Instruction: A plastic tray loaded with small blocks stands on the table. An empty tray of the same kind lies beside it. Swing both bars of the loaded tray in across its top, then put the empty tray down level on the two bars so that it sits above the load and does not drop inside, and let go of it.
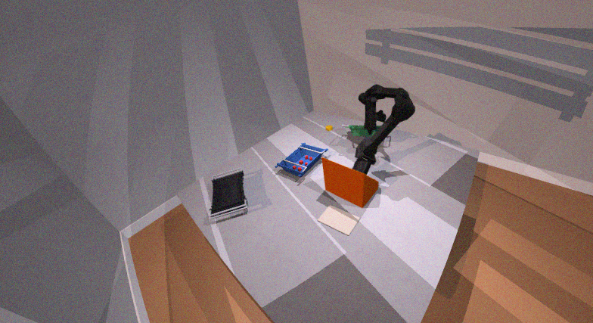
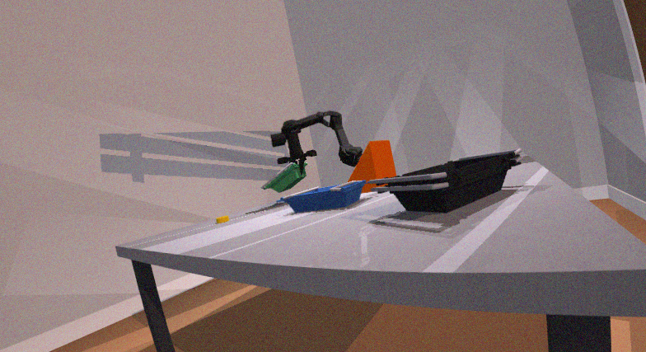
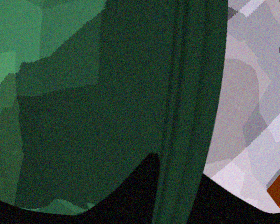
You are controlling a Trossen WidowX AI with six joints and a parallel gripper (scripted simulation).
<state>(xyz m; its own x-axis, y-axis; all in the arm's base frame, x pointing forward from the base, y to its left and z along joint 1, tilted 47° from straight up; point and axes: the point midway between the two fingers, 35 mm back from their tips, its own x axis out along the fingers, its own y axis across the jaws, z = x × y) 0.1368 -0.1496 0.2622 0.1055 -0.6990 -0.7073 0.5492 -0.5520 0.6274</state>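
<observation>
My gripper tip is 6 cm to the left of the green tray and 4 cm short of it. Round my gripper tip: beige flat card: 49 cm to the left, 19 cm behind, 12 cm below; yellow block: 41 cm ahead, 11 cm below, 7 cm to the right.
</observation>
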